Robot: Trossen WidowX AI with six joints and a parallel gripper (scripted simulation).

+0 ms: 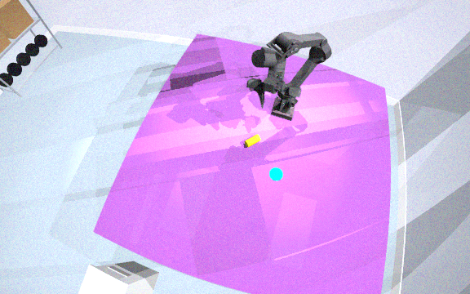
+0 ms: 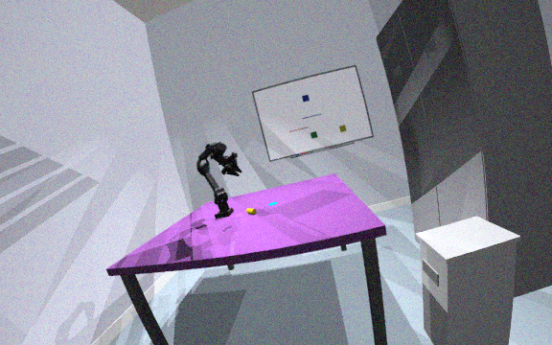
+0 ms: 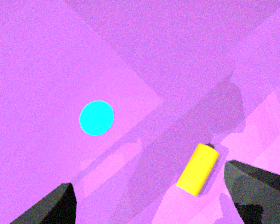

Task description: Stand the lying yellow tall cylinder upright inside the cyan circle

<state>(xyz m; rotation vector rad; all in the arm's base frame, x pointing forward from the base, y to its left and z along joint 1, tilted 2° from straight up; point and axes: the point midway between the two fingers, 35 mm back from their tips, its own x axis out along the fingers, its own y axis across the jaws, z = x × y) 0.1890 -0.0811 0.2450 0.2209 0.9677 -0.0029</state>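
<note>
Right now the yellow tall cylinder is 240 mm below my gripper tip, 40 mm to the right of it and 10 mm ahead of it. Round my gripper tip: cyan circle: 260 mm below, 140 mm ahead, 90 mm to the left.
</note>
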